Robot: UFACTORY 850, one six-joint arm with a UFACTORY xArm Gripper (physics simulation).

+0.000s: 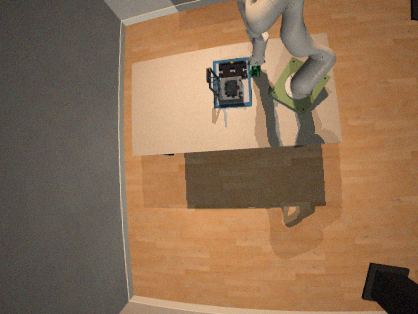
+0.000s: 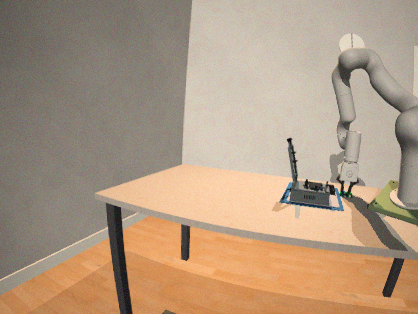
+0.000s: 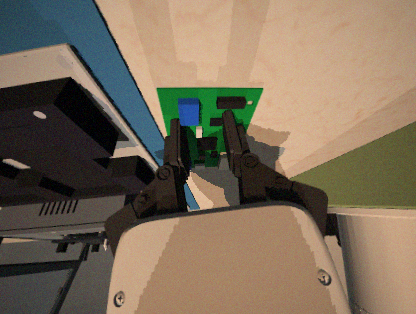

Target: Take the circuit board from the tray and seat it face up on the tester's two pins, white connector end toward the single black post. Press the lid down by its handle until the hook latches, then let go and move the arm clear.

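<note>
The green circuit board (image 1: 256, 71) (image 2: 347, 194) (image 3: 209, 95) is face up, with a blue block and dark parts on top, just outside the blue-edged area. My gripper (image 1: 256, 64) (image 2: 345, 192) (image 3: 203, 126) is shut on the board, its fingers across the parts on its upper side; the contact is partly hidden. The grey tester (image 1: 231, 88) (image 2: 310, 196) (image 3: 30, 213) stands beside it. Its lid (image 1: 209, 76) (image 2: 293, 161) is raised steeply. The two pins, the single black post and the white connector end cannot be told apart at this size. I cannot make out a separate board tray.
A blue border (image 1: 215, 98) (image 2: 284, 194) (image 3: 116, 55) runs around the tester on the table (image 1: 170, 110) (image 2: 225, 192). A black block (image 1: 233, 69) (image 3: 75, 117) stands inside it, close to the gripper. The arm's green base plate (image 1: 281, 92) (image 2: 382, 200) (image 3: 370, 170) lies on the other side.
</note>
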